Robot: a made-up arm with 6 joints.
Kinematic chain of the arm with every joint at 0, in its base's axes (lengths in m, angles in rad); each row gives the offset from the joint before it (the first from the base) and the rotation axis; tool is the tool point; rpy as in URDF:
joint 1: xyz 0 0 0.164 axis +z
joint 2: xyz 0 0 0 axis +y
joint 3: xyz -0.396 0 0.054 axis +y
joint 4: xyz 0.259 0 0.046 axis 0.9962 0 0.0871
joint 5: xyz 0 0 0 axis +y
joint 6: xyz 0.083 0 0.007 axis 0.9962 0 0.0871
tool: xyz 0 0 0 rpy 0 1.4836 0
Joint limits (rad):
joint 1: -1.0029..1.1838
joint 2: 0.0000..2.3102
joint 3: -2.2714..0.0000
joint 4: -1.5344..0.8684
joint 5: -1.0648..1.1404
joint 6: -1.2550..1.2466
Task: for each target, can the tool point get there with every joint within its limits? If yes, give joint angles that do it. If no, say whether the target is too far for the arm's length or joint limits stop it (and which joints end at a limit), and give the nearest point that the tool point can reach.
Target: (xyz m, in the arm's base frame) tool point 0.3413 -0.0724 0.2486
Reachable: yes | joints -0.2584 1.8426 -0.7744 0.6582 0.3421 0.5323
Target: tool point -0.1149 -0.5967 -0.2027
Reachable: no: joint limits stop it (at a limit: joint 1, joint 2, joint 4) | nearest point 0.1489 -0.3486 0.1090 | short by 0.478 m
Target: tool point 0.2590 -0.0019 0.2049
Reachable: yes | joints -0.0120 1.8510 -0.5105 0.0366 0.3901 0.3480
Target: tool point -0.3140 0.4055 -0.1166
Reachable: no: joint limits stop it (at a limit: joint 1, joint 2) | nearest point 0.0396 0.2845 0.1145 | short by 0.439 m
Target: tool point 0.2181 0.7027 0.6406
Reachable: no: too far | nearest point 0.2074 0.5660 0.5557 | short by 0.161 m
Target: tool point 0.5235 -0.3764 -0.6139
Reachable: no: too far | nearest point 0.3364 -0.2419 0.0910 | short by 0.742 m
